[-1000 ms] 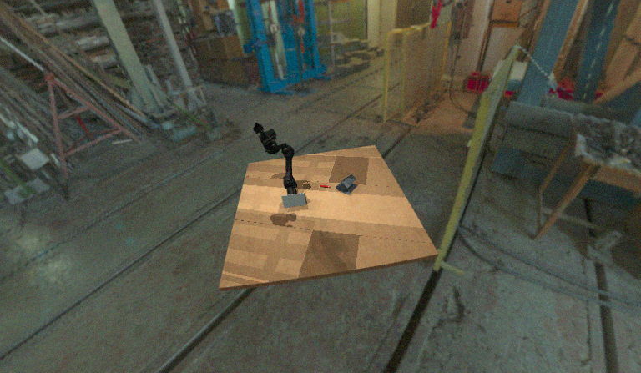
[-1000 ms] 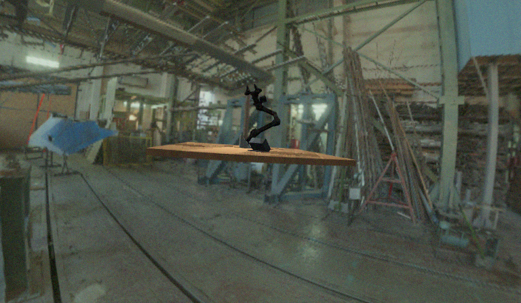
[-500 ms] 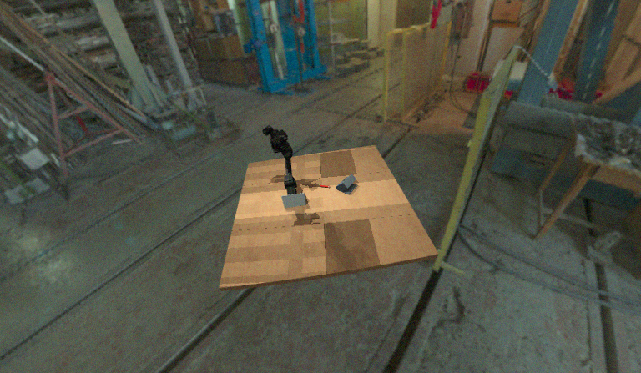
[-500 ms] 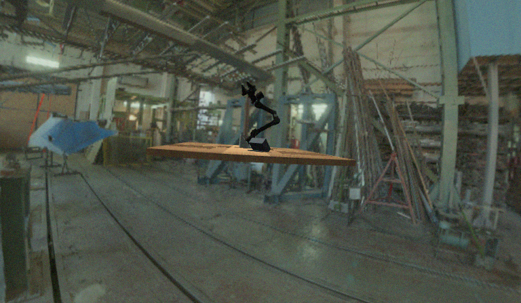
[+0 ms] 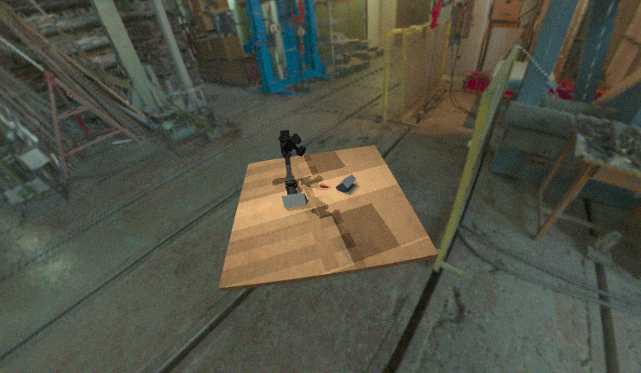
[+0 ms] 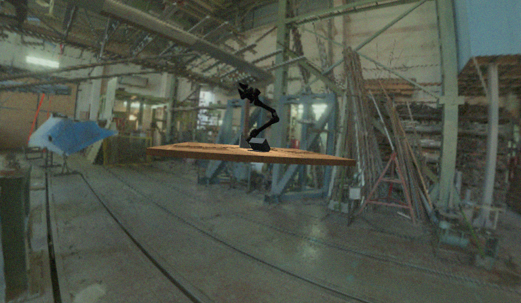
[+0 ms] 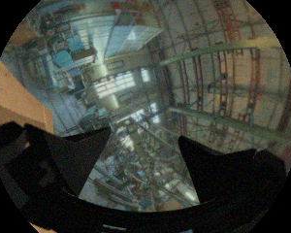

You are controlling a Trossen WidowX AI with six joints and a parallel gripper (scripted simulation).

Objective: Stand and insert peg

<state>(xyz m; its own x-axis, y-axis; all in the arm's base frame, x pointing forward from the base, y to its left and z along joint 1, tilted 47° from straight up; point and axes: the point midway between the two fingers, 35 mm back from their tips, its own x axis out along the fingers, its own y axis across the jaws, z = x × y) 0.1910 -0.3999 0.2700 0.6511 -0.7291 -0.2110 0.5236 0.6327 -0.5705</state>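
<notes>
The red peg lies 120 mm ahead of my gripper tip, 240 mm to the left of it and 560 mm below it. Round my gripper tip: dark sloped panel (280 mm ahead, 230 mm to the left, 530 mm below).
</notes>
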